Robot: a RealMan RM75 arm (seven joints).
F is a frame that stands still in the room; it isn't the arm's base.
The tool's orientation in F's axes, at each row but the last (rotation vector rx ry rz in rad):
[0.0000 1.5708 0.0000]
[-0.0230 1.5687 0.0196]
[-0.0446 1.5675 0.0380]
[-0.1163 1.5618 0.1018]
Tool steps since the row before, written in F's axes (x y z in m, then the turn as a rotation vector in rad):
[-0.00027 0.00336 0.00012 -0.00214 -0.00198 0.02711]
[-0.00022 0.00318 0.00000 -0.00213 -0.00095 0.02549]
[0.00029 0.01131 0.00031 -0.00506 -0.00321 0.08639]
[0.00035 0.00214 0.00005 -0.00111 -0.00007 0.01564]
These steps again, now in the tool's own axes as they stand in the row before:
[-0.00012 0.00336 -0.00027 -0.02711 -0.00198 -0.00214]
[-0.00001 0.00318 -0.00013 -0.02549 -0.00095 -0.00210]
[-0.00036 0.01128 0.00089 -0.08639 -0.00331 -0.00498]
[-0.00007 0.00207 0.00064 -0.01565 -0.00007 -0.00102]

